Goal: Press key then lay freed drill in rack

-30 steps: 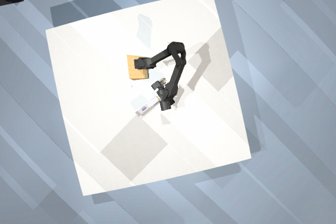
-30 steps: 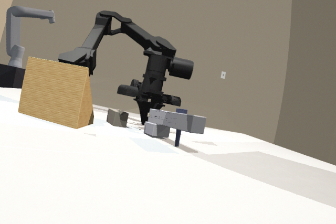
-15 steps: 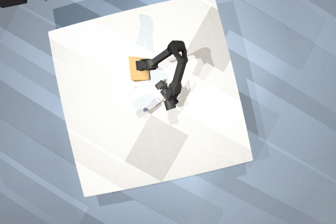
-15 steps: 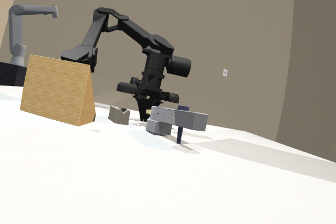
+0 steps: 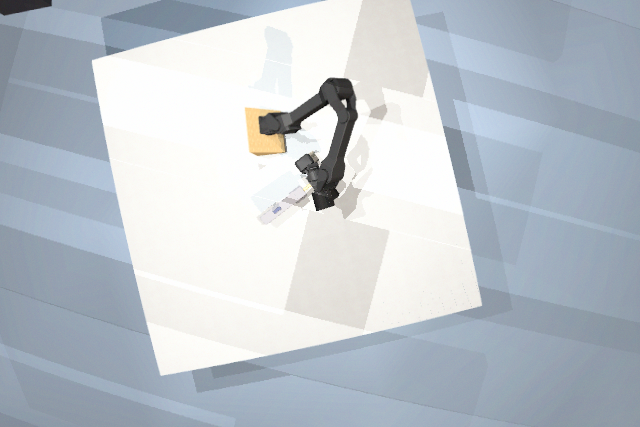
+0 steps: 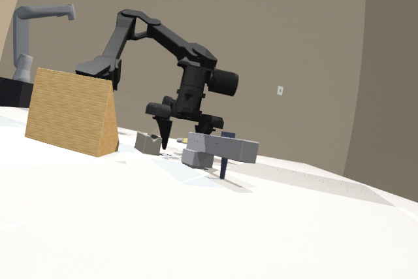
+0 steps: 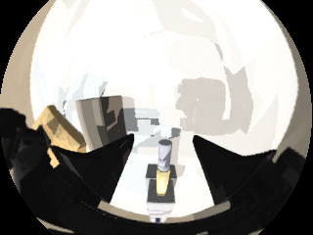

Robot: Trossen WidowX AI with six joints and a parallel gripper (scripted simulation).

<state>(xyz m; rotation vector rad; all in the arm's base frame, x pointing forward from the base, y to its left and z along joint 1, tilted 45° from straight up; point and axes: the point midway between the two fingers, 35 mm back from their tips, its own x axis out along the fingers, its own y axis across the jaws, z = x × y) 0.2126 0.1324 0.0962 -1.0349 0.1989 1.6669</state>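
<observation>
My gripper tip is now 3 cm short of the drill, 4 cm to the left of it and 3 cm below it. From my gripper tip the other things lie so: key (9 cm ahead, 15 cm to the right, 4 cm above); then rack block (7 cm behind, 3 cm to the right, 1 cm above); then grey housing (8 cm ahead, 13 cm to the right, 3 cm above).
</observation>
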